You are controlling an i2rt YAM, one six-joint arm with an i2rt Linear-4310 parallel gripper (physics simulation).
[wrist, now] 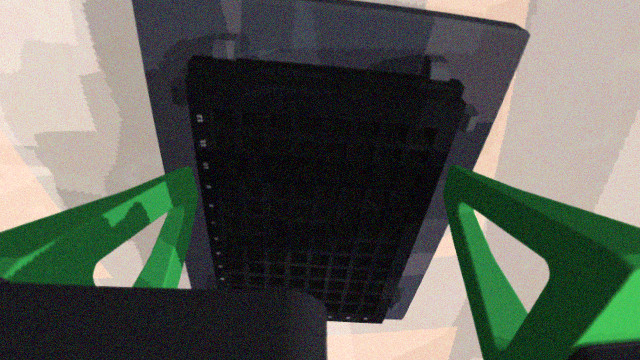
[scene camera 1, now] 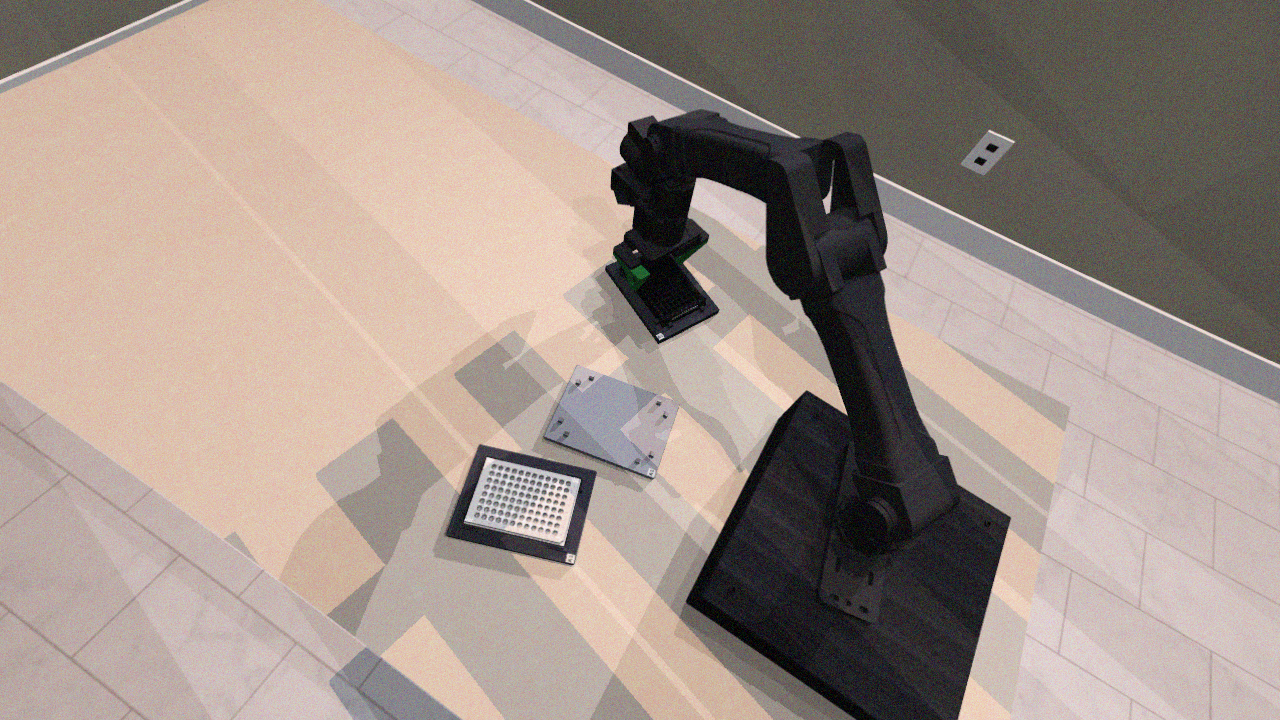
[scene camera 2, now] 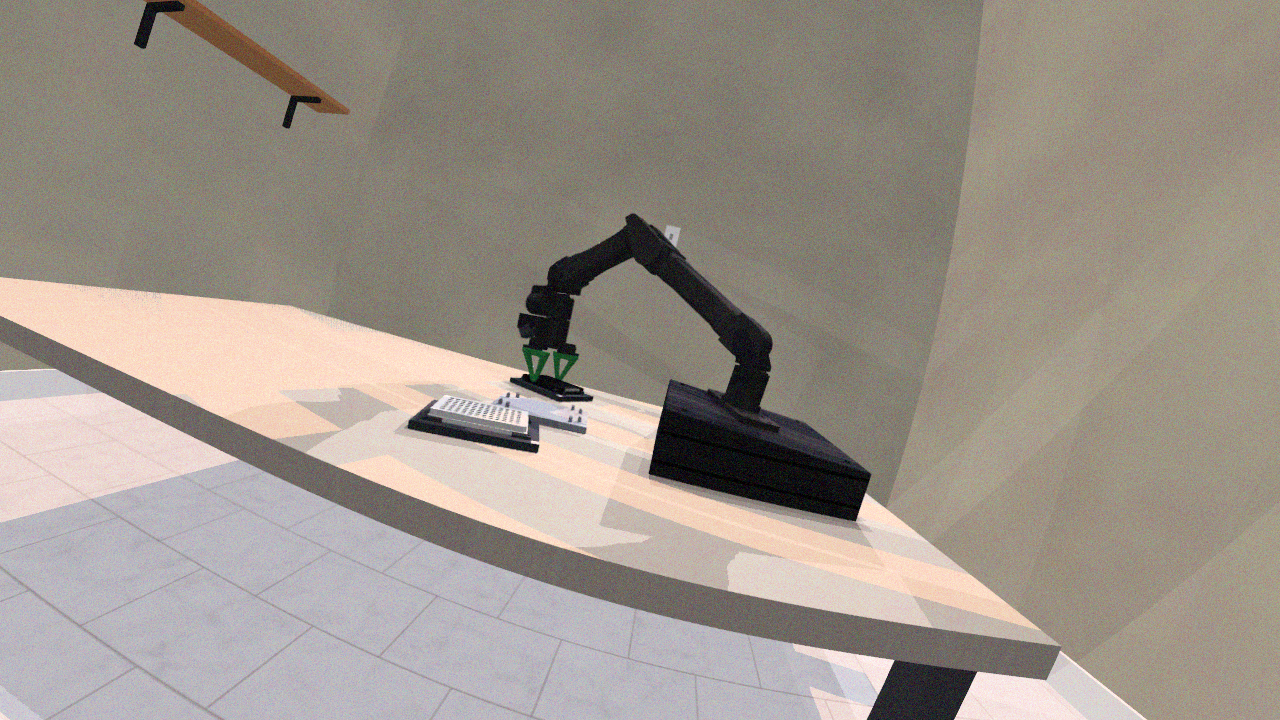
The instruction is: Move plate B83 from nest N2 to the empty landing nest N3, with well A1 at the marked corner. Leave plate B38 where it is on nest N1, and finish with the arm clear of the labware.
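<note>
A black well plate (scene camera 1: 677,291) (scene camera 2: 558,387) (wrist: 320,150) sits on a dark nest (scene camera 1: 684,324) (scene camera 2: 581,395) (wrist: 320,25) at the back. A white well plate (scene camera 1: 521,498) (scene camera 2: 478,414) sits on another dark nest (scene camera 1: 580,510) (scene camera 2: 474,436). The silver-grey nest (scene camera 1: 608,416) (scene camera 2: 559,414) between them is empty, with small posts and a white mark at one corner. The plate and nest names cannot be read. My gripper (scene camera 1: 665,273) (scene camera 2: 548,379) (wrist: 320,180) is open, pointing down, its green fingers on either side of the black plate's long sides. Finger contact cannot be told.
The arm's black base block (scene camera 1: 760,573) (scene camera 2: 756,456) stands on the wooden table (scene camera 1: 223,295) (scene camera 2: 179,331), to the right of the nests. The silver-grey nest lies close to the white plate's nest. A wall shelf (scene camera 2: 250,58) is high at the upper left.
</note>
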